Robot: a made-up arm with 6 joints. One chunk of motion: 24 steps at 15 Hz.
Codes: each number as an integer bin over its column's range. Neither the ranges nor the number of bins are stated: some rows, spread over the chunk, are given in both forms.
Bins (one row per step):
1: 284 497 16 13 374 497
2: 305 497 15 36 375 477
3: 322 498 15 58 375 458
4: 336 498 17 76 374 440
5: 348 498 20 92 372 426
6: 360 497 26 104 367 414
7: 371 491 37 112 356 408
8: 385 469 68 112 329 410
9: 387 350 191 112 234 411
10: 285 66 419 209 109 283
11: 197 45 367 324 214 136
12: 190 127 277 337 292 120
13: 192 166 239 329 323 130
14: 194 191 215 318 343 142
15: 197 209 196 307 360 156
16: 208 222 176 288 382 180
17: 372 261 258 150 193 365
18: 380 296 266 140 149 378
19: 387 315 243 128 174 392
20: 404 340 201 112 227 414
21: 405 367 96 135 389 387
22: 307 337 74 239 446 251
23: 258 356 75 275 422 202
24: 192 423 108 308 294 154
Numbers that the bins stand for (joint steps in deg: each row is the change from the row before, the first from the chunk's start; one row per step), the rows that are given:
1: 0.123 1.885 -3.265 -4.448 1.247 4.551
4: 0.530 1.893 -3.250 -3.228 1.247 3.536
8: 0.914 1.655 -2.502 -2.530 0.868 3.001
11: -0.558 -1.830 1.886 1.577 -0.099 -1.878
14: -0.581 -0.630 -0.344 1.461 0.986 -1.771
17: 0.812 -0.055 0.287 -1.794 -0.276 2.200
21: 1.070 0.816 -2.091 -2.085 1.373 2.592
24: -0.597 1.277 -1.915 1.267 0.574 -1.558
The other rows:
2: 0.287 1.885 -3.280 -4.003 1.256 4.195
3: 0.421 1.893 -3.280 -3.576 1.256 3.856
5: 0.624 1.893 -3.206 -2.918 1.230 3.286
6: 0.718 1.885 -3.118 -2.685 1.188 3.073
7: 0.804 1.836 -2.957 -2.530 1.096 2.966
9: 0.929 0.677 -0.697 -2.530 0.069 3.019
10: 0.131 -1.658 2.650 -0.651 -0.983 0.740
12: -0.613 -1.156 0.566 1.829 0.557 -2.163
13: -0.597 -0.836 0.008 1.674 0.818 -1.985
15: -0.558 -0.482 -0.623 1.248 1.129 -1.522
16: -0.472 -0.375 -0.917 0.880 1.314 -1.095
18: 0.875 0.233 0.404 -1.988 -0.646 2.432
19: 0.929 0.389 0.067 -2.220 -0.436 2.681
20: 1.062 0.595 -0.550 -2.530 0.010 3.073
22: 0.303 0.570 -2.414 -0.070 1.853 0.170
23: -0.080 0.726 -2.399 0.628 1.651 -0.703

